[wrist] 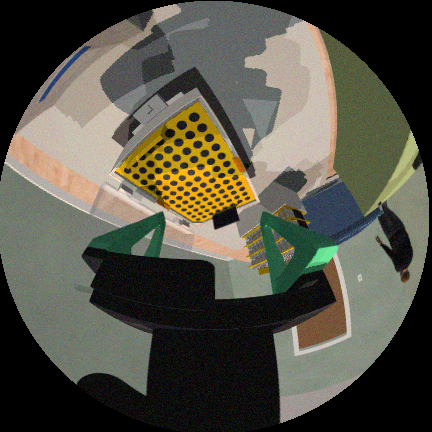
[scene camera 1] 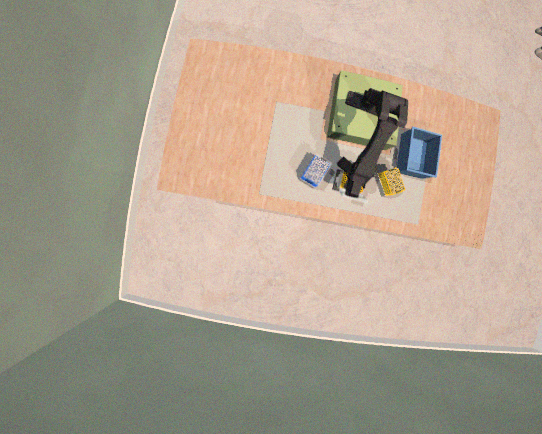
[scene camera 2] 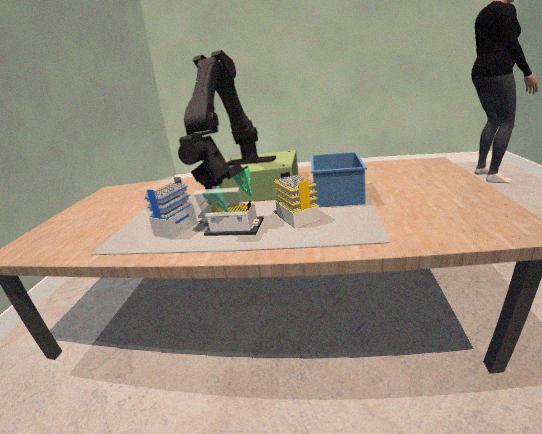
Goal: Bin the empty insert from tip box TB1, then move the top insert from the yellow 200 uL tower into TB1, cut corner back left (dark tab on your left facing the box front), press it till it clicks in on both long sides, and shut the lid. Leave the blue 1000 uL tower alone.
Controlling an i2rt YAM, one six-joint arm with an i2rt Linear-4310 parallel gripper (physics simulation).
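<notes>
Tip box TB1 (scene camera 2: 231,223) (wrist: 172,114) stands on a black base, its clear lid open. A yellow insert (wrist: 187,172) with dark, empty-looking holes sits inside it; a dark tab shows at its lower edge in the wrist view. My gripper (scene camera 2: 237,201) (wrist: 212,216) is open, its green fingers low over the box and tilted, with nothing between them. In scene camera 1 the arm hides the fingertips and much of the box. The yellow 200 uL tower (scene camera 1: 391,182) (scene camera 2: 296,199) (wrist: 272,245) stands to the right, with several stacked inserts. The blue 1000 uL tower (scene camera 1: 316,171) (scene camera 2: 170,210) stands to the left.
A blue bin (scene camera 1: 421,154) (scene camera 2: 339,188) (wrist: 332,206) stands behind and right of the yellow tower. A green block (scene camera 1: 350,120) (scene camera 2: 280,175) lies under the arm's base behind the box. The towers and box stand on a grey mat (scene camera 1: 280,150) (scene camera 2: 340,235). A person (scene camera 2: 495,65) stands beyond the table.
</notes>
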